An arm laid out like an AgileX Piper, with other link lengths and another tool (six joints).
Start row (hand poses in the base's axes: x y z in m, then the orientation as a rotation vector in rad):
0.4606 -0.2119 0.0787 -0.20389 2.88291 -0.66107
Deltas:
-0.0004 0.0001 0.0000 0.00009 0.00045 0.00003
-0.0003 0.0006 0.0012 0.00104 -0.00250 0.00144
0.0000 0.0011 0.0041 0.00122 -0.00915 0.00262
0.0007 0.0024 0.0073 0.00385 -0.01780 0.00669
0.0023 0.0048 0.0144 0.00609 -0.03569 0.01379
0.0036 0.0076 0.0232 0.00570 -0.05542 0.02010
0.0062 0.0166 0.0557 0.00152 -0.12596 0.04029
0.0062 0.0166 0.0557 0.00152 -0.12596 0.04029
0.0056 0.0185 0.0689 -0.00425 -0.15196 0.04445
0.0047 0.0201 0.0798 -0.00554 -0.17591 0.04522
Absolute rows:
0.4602 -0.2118 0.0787 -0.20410 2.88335 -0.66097
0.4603 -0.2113 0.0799 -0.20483 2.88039 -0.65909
0.4606 -0.2108 0.0828 -0.20391 2.87376 -0.65805
0.4613 -0.2095 0.0860 -0.20599 2.86505 -0.65278
0.4629 -0.2071 0.0931 -0.20880 2.84654 -0.64678
0.4642 -0.2043 0.1019 -0.21011 2.82581 -0.64454
0.4668 -0.1953 0.1344 -0.21162 2.75169 -0.64059
0.4668 -0.1953 0.1344 -0.21162 2.75169 -0.64059
0.4662 -0.1934 0.1476 -0.20818 2.72423 -0.64544
0.4653 -0.1918 0.1585 -0.20037 2.70090 -0.64473

